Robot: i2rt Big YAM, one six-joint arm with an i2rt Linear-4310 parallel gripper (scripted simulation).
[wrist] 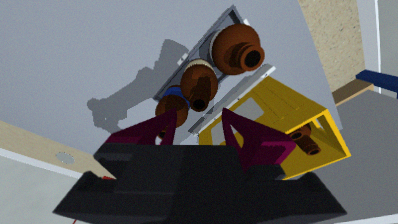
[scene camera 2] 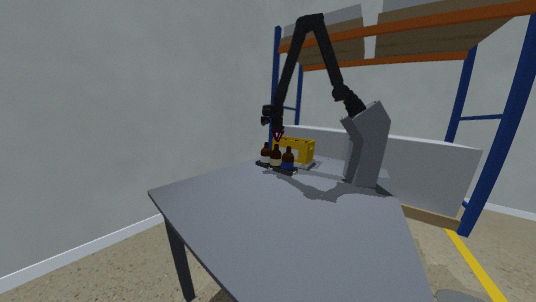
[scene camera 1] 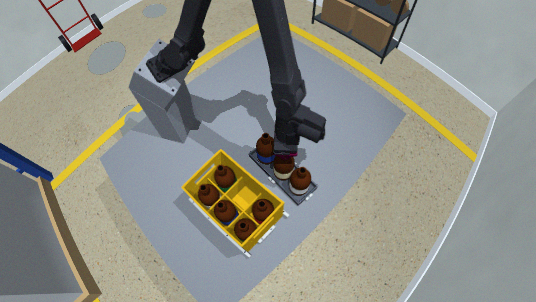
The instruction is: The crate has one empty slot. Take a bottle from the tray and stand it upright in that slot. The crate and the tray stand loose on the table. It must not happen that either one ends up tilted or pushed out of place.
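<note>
Visible here: a glass bottle (wrist: 199, 85) and a yellow crate (wrist: 271, 103), together with the gripper (wrist: 199, 111).
</note>
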